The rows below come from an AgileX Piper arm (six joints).
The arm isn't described. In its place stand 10 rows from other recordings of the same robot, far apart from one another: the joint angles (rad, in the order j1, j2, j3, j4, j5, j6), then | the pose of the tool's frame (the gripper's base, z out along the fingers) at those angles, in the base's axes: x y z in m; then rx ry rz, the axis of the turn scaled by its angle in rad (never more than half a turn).
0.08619, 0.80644, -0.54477, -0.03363, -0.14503, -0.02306 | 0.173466 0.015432 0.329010 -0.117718 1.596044 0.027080
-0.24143, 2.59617, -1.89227, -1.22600, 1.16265, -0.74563 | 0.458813 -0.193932 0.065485 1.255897 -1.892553 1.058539
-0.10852, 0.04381, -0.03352, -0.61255, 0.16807, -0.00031 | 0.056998 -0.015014 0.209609 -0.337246 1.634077 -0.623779
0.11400, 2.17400, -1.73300, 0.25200, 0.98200, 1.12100 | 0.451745 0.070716 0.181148 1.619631 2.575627 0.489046
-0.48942, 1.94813, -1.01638, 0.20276, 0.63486, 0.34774 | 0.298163 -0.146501 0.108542 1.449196 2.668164 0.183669
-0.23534, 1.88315, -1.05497, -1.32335, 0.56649, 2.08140 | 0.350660 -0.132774 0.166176 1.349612 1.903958 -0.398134
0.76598, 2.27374, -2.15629, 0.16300, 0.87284, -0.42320 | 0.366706 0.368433 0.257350 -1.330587 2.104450 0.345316
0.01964, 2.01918, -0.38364, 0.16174, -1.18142, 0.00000 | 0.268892 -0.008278 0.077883 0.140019 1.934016 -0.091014
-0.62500, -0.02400, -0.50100, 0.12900, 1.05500, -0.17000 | -0.001199 0.013422 0.278466 0.449414 1.974307 -0.353283
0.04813, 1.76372, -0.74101, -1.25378, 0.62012, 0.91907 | 0.291297 -0.036275 0.134585 -0.253127 2.661705 -0.860585
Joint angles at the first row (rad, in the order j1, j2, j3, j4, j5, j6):
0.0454 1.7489 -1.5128 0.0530 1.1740 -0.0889
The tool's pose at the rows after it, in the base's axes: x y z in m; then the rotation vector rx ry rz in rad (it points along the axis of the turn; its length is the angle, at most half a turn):
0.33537 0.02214 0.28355 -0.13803 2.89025 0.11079
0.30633 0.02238 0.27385 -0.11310 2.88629 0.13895
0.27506 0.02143 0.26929 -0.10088 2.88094 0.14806
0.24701 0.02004 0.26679 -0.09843 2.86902 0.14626
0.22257 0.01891 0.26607 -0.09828 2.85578 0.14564
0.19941 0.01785 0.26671 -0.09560 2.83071 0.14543
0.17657 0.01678 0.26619 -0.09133 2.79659 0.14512
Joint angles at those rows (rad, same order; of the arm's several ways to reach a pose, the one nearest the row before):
0.0454 1.6610 -1.3700 0.0843 1.1221 -0.0773
0.0454 1.5640 -1.2134 0.1068 1.0587 -0.0737
0.0454 1.4568 -1.0778 0.1151 1.0248 -0.0719
0.0454 1.3559 -0.9690 0.1151 1.0048 -0.0720
0.0454 1.2636 -0.8857 0.1151 1.0006 -0.0720
0.0454 1.1683 -0.8142 0.1151 0.9991 -0.0696
0.0453 1.0684 -0.7439 0.1151 0.9942 -0.0662

